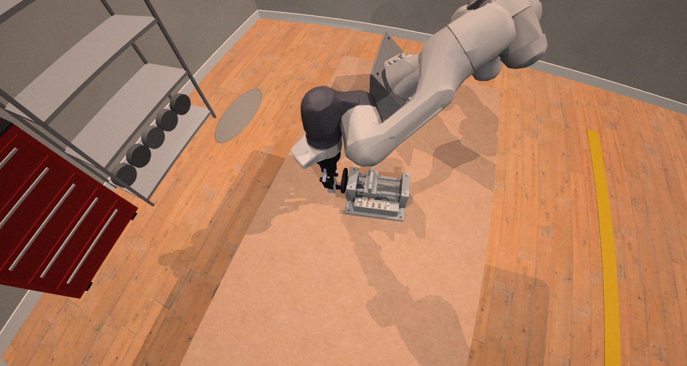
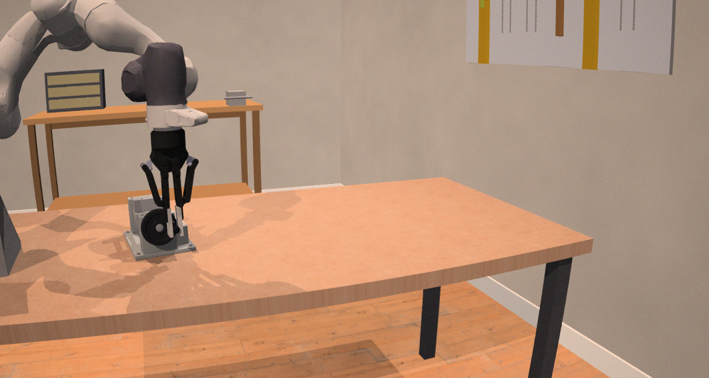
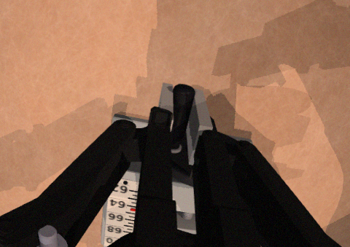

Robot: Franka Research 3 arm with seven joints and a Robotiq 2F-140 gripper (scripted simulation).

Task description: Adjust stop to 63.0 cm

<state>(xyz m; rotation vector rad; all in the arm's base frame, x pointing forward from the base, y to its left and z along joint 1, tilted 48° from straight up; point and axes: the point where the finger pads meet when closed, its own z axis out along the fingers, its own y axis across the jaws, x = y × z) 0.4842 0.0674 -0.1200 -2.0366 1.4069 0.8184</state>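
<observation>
The sliding stop is 11 cm to the left of my hand, 5 cm behind it and 1 cm below it. From my hand the other things lie so: black handwheel 2 cm to the left, 2 cm below, 1 cm behind.
</observation>
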